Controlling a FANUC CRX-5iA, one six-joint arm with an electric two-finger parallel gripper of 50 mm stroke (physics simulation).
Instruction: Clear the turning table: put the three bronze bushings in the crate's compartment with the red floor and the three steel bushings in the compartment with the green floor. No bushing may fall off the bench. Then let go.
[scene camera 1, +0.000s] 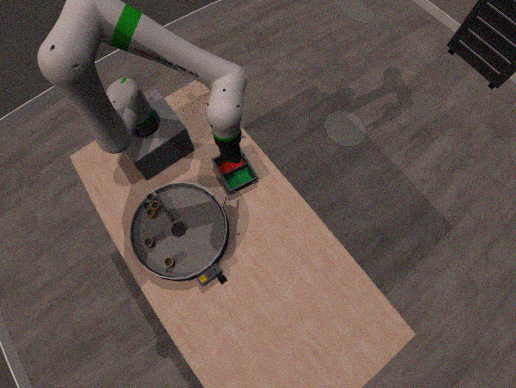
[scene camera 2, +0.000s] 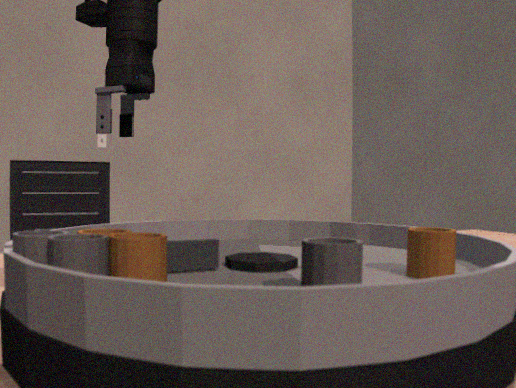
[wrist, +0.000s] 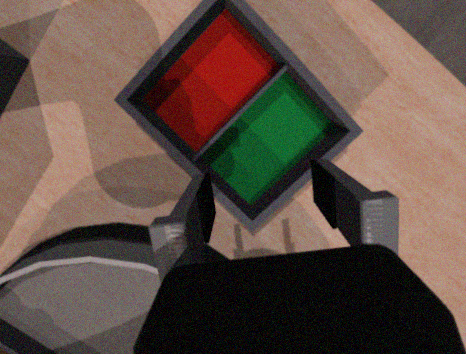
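The turning table (scene camera 1: 228, 231) (scene camera 2: 240, 327) (wrist: 90, 295) holds all six bushings, upright. Two bronze bushings (scene camera 1: 155, 204) (scene camera 2: 140, 257) and two steel bushings (scene camera 2: 32, 246) (scene camera 2: 79, 253) cluster near the rim, partly overlapping in view. Another steel bushing (scene camera 1: 149, 242) (scene camera 2: 331, 262) and a third bronze bushing (scene camera 1: 169, 262) (scene camera 2: 431, 253) stand apart. The crate (scene camera 1: 245, 187) (wrist: 159, 137) shows its red floor (scene camera 1: 230, 167) (wrist: 235, 72) and green floor (scene camera 1: 240, 178) (wrist: 280, 132) without bushings. My gripper (scene camera 2: 114, 136) (wrist: 262, 187) is open and empty, fingers down, above the crate's green end.
A grey bar (scene camera 1: 167, 207) (scene camera 2: 192, 256) runs from the rim towards the black hub (scene camera 1: 178, 229) (scene camera 2: 261, 261). A small box with a yellow patch (scene camera 1: 202, 278) sits at the table's outer edge. The arm's dark base block (scene camera 1: 167, 155) stands nearby. A dark cabinet (scene camera 1: 487, 42) (scene camera 2: 60, 181) stands beyond the bench.
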